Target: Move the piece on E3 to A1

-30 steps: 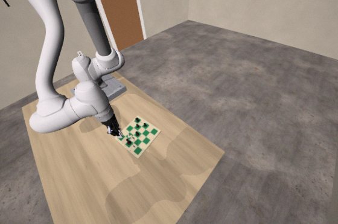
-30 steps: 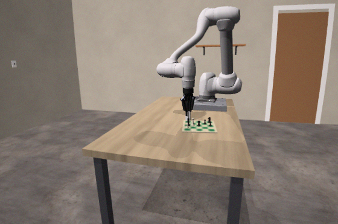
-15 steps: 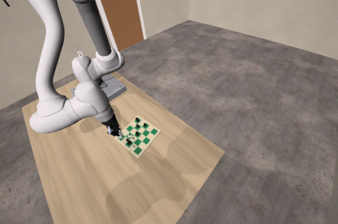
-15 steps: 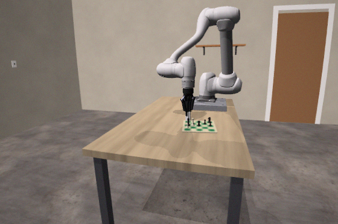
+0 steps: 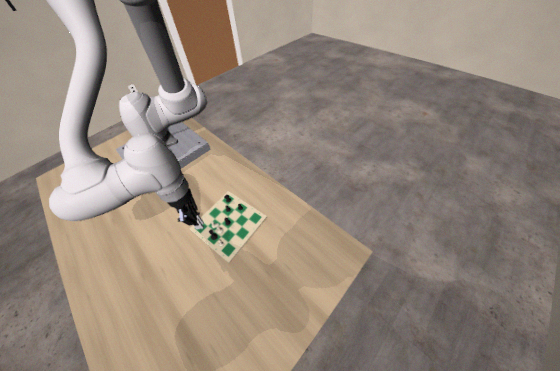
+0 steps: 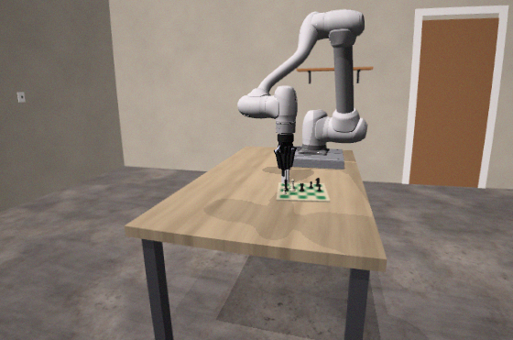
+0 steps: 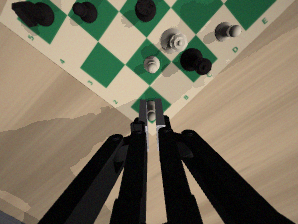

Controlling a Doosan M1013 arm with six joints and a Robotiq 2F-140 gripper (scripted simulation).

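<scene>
Now: the tall white piece 6 cm ahead of my hand, 5 cm to the left of it and 2 cm below it. Also, from my hand: green-and-cream chessboard: 9 cm to the left, 6 cm ahead, 5 cm below.
</scene>
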